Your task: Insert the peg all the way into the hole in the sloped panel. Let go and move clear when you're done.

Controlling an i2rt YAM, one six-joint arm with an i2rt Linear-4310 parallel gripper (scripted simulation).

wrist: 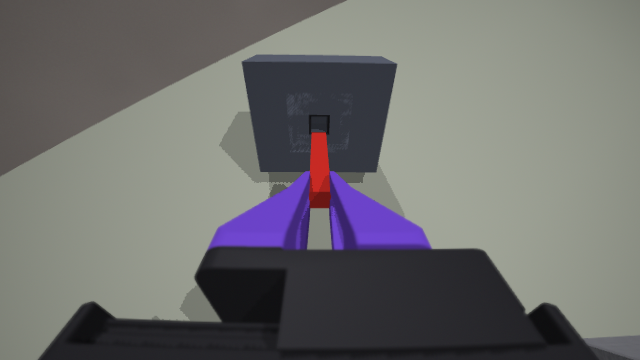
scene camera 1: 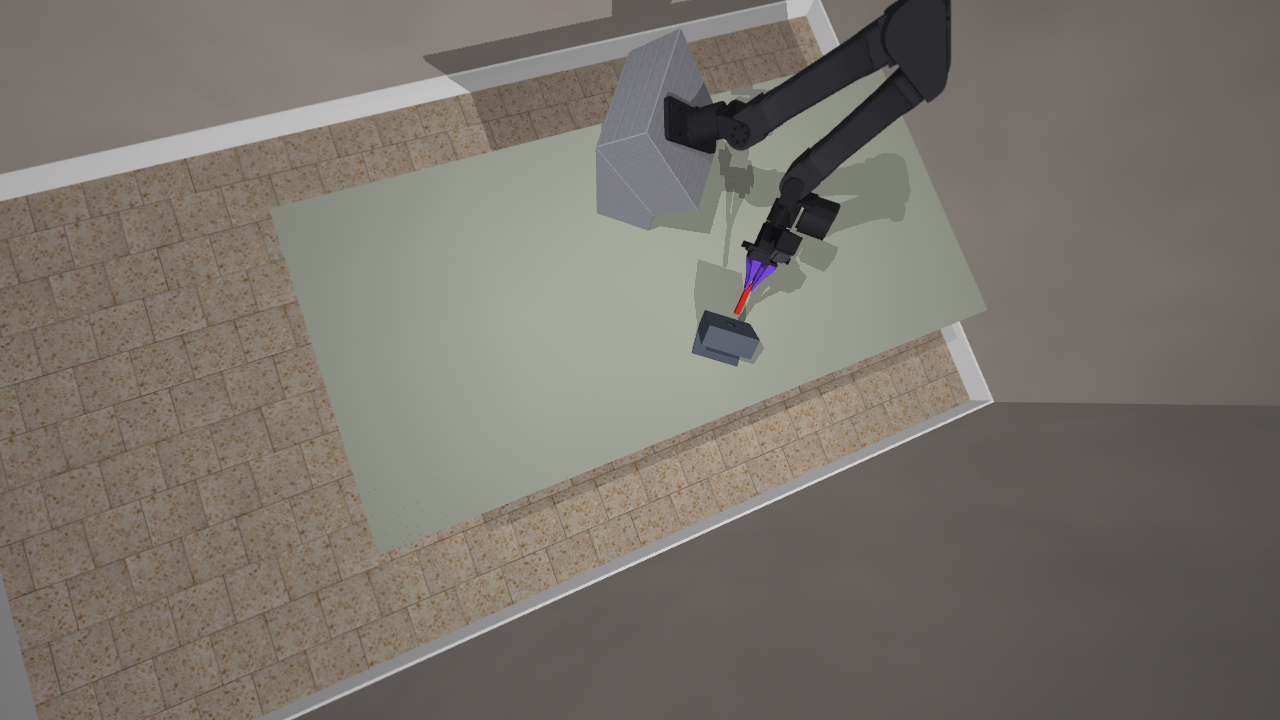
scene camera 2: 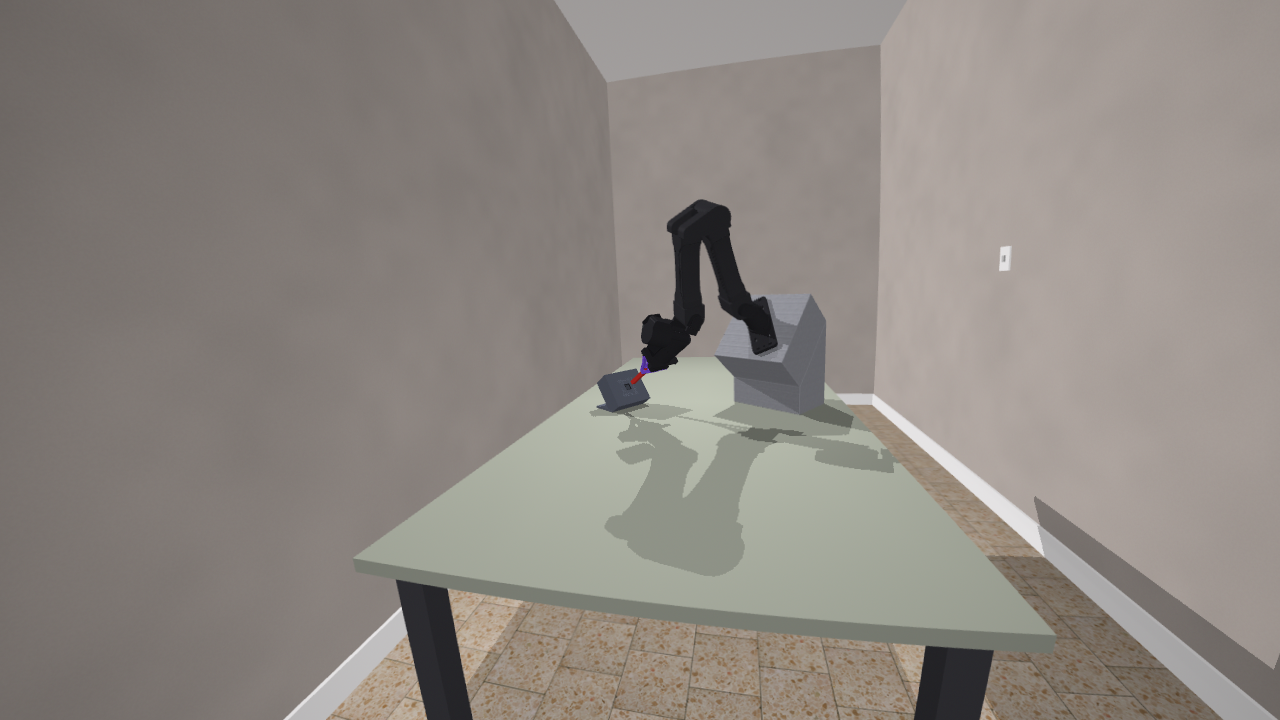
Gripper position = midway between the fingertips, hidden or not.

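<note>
I see my gripper (scene camera 1: 747, 289), and from the wrist I find my gripper again (wrist: 319, 180). A red peg (wrist: 319, 195) is there to be seen as well.
</note>
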